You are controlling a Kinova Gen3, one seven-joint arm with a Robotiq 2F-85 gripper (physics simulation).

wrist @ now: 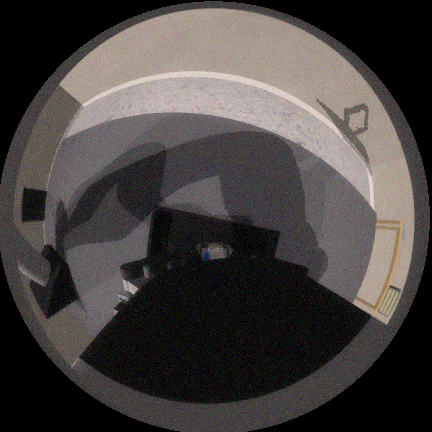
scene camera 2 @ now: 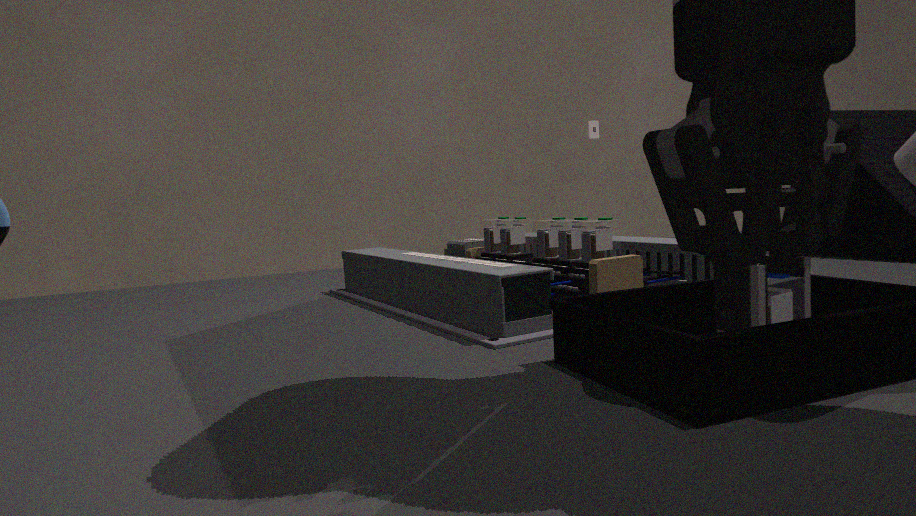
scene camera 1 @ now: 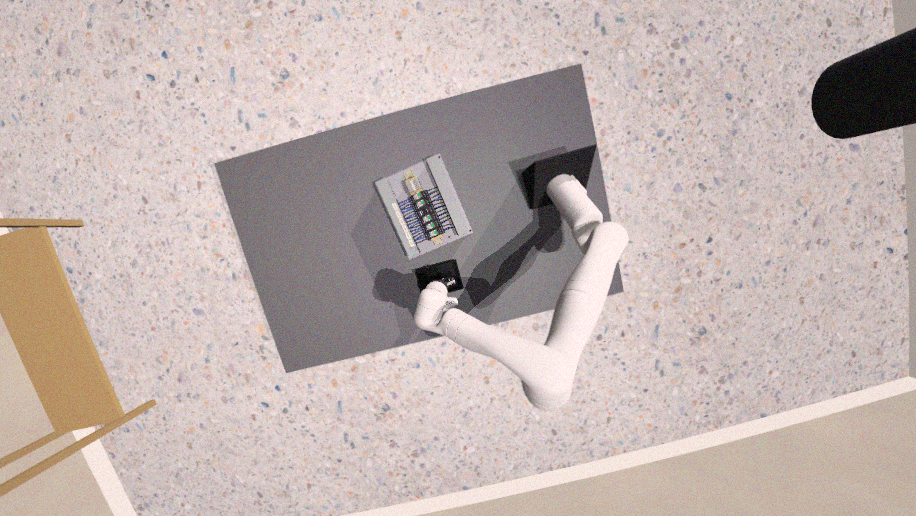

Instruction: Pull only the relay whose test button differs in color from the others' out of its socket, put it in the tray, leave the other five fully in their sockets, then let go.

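A clear relay with a blue test button is upright inside the black tray. My gripper is shut on this relay, with its fingertips down inside the tray. The tray's front wall hides the relay's lower end in scene camera 2, so I cannot tell whether it touches the tray floor. The other five relays, with green buttons, stand in their row of sockets on the panel, with a gap between two on the left and three on the right in scene camera 2.
The grey panel with wire ducts stands close beside the tray. A tan end block is at the row's near end. The arm's black base block is at the right of the dark table top. A wooden chair-like piece is far left.
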